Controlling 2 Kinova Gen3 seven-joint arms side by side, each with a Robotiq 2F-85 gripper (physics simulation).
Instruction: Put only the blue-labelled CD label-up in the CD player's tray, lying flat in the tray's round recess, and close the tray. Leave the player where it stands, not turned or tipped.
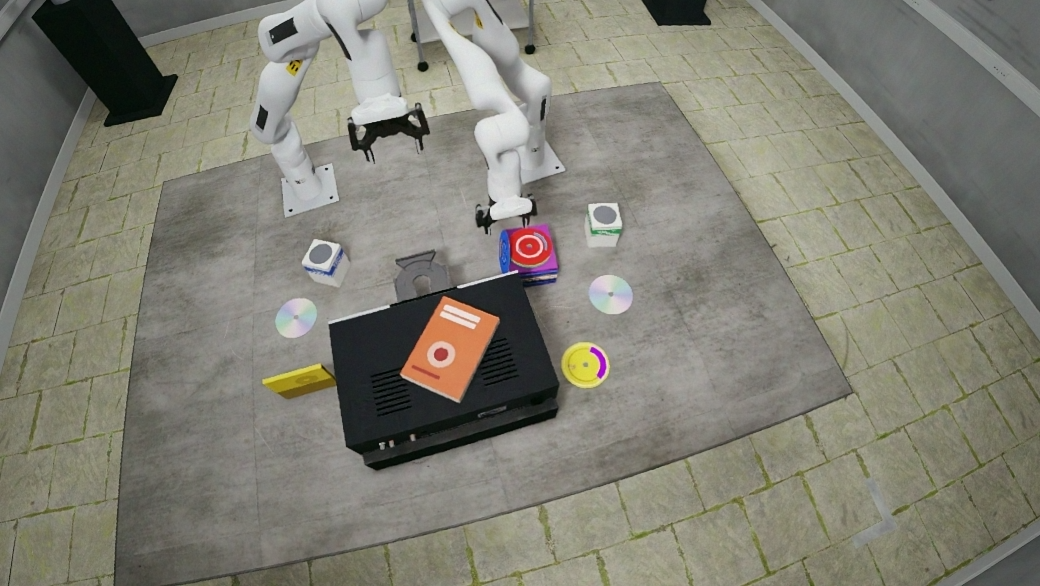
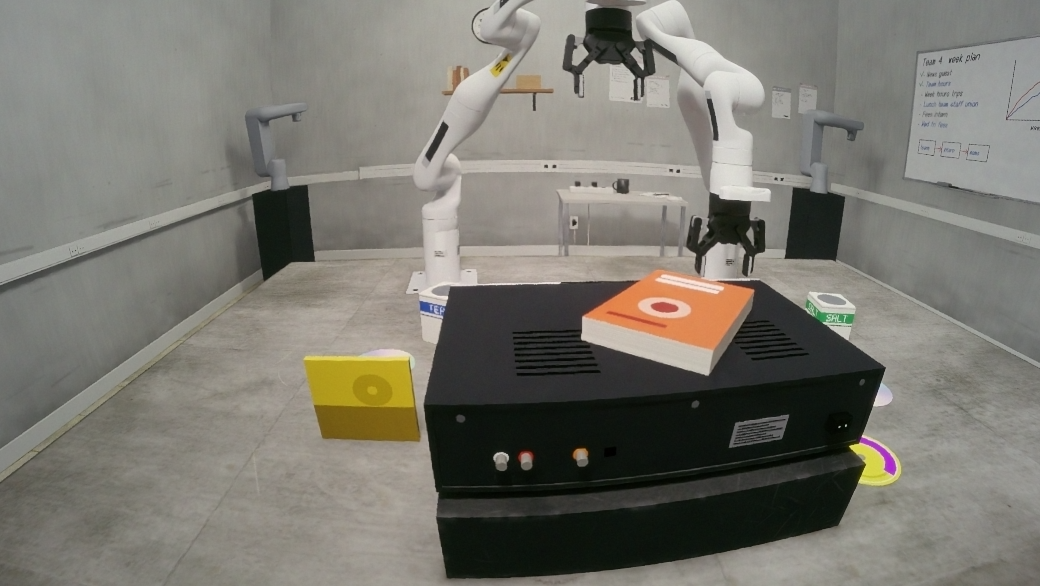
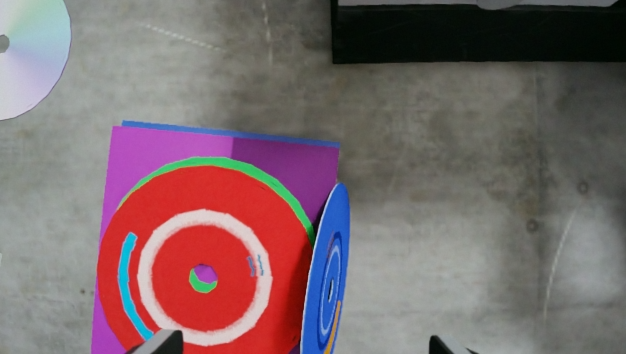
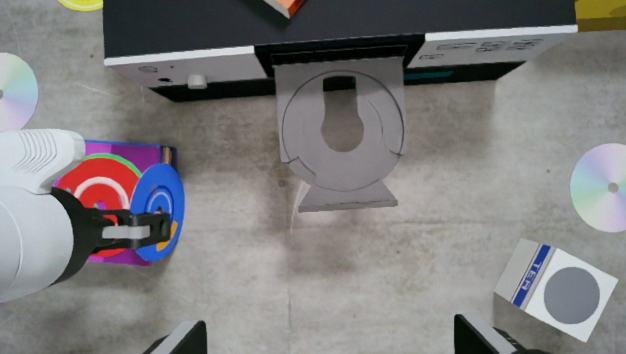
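Where they show: left gripper, fingertip midpoint: point(image 1: 507, 229) point(image 2: 723, 275) point(image 4: 115, 222); right gripper, fingertip midpoint: point(image 1: 396, 156) point(image 2: 609, 98) point(image 4: 330, 345); left arm's base at its link origin: point(image 1: 529, 159); right arm's base at its link origin: point(image 1: 309, 189) point(image 2: 443, 280).
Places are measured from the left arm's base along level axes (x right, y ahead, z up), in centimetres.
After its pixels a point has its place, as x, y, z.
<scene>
The blue-labelled CD point(image 1: 504, 252) point(image 3: 338, 215) {23.9, 38.3, 5.9} point(image 4: 144, 189) {22.9, 37.0, 9.3} leans steeply, label outward, against the side of a case stack point(image 1: 550, 267) {14.1, 44.1, 7.3} point(image 3: 165, 142) {15.2, 43.5, 7.3} point(image 4: 145, 151) {23.0, 41.6, 7.3}. A red CD point(image 1: 517, 252) {20.1, 36.6, 7.5} point(image 3: 225, 190) {18.2, 40.4, 7.5} lies on the stack over a green-edged disc. The black player point(image 1: 363, 349) {62.6, 53.4, 19.7} point(image 2: 494, 313) {64.1, 54.5, 19.7} point(image 3: 425, 37) point(image 4: 190, 30) {33.7, 50.1, 19.7} stands with its grey tray point(image 1: 406, 280) {49.4, 37.2, 13.9} point(image 4: 304, 125) {42.4, 40.5, 13.9} out; the round recess is empty. My left gripper point(image 1: 507, 227) {21.8, 33.9, 15.4} point(image 2: 724, 269) {21.8, 33.9, 15.4} point(image 3: 305, 345) {21.8, 33.9, 15.4} is open above the stack's near side, around the blue CD's line. My right gripper point(image 1: 395, 154) {42.7, 28.8, 44.4} point(image 2: 609, 96) {42.7, 28.8, 44.4} point(image 4: 330, 335) {42.7, 28.8, 44.4} is open, high before the tray.
An orange book point(image 1: 465, 363) {43.9, 65.5, 22.1} point(image 2: 691, 327) {47.3, 67.1, 22.1} lies on the player. A TEA box point(image 1: 327, 265) {67.7, 21.4, 9.6} point(image 4: 571, 295) {68.8, 17.0, 9.6}, a SALT box point(image 1: 603, 229) {-4.1, 39.3, 8.3} point(image 2: 831, 316) {-3.7, 39.1, 7.4}, two silvery discs point(image 1: 296, 309) {81.1, 24.5, 0.1} point(image 1: 611, 283) {-1.5, 51.5, 0.1}, a yellow disc point(image 1: 574, 363) {18.2, 67.9, 0.0} and an upright yellow case point(image 1: 298, 382) {81.8, 49.5, 8.1} point(image 2: 356, 422) {82.8, 49.4, 3.0} stand or lie around.
</scene>
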